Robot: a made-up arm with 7 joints.
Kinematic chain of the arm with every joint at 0, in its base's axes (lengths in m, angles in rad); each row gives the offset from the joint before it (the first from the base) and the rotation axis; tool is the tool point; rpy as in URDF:
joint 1: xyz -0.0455 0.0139 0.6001 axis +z
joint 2: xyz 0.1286 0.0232 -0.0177 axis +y
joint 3: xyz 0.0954 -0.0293 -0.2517 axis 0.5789 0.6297 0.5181
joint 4: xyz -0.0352 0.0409 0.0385 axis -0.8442 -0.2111 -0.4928
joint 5: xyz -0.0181 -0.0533 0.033 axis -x
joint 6: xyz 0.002 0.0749 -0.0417 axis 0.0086 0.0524 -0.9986
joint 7: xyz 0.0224 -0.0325 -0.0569 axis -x
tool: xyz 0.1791 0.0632 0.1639 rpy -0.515 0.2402 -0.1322
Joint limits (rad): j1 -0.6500..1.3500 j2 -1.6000..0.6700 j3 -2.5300..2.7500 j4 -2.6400..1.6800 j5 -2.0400..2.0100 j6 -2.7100..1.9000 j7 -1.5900..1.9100
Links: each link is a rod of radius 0.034 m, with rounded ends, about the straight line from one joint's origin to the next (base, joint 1, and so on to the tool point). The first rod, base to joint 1, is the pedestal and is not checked.
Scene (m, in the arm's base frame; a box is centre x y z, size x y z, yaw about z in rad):
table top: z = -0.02
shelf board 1: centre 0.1 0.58 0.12 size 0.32 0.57 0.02 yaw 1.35
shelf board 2: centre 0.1 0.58 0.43 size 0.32 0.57 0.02 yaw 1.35
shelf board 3: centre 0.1 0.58 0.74 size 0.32 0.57 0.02 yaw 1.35
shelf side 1: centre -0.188 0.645 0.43 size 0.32 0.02 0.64 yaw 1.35
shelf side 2: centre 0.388 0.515 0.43 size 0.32 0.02 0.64 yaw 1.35
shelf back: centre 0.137 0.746 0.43 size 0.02 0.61 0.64 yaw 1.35
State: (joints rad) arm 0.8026 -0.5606 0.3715 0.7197 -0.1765 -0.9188 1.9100
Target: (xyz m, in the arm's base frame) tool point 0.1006 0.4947 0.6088
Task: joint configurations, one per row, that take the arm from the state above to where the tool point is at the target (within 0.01 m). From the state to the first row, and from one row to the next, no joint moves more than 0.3 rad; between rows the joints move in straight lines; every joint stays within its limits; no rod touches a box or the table.
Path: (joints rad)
1: 0.5886 -0.5285 0.5831 0.6488 -0.1250 -1.0494 1.8245
2: 0.3747 -0.4965 0.7946 0.5779 -0.0736 -1.1801 1.7389
3: 0.3198 -0.6743 0.7709 0.4720 -0.2748 -1.1202 1.6677
4: 0.2649 -0.8521 0.7473 0.3660 -0.4761 -1.0603 1.5964
5: 0.2100 -1.0299 0.7236 0.2601 -0.6773 -1.0004 1.5252
6: 0.4091 -1.0449 0.5563 0.4104 -0.6639 -0.8263 1.6266
7: 0.6083 -1.0600 0.3889 0.5607 -0.6505 -0.6522 1.7280

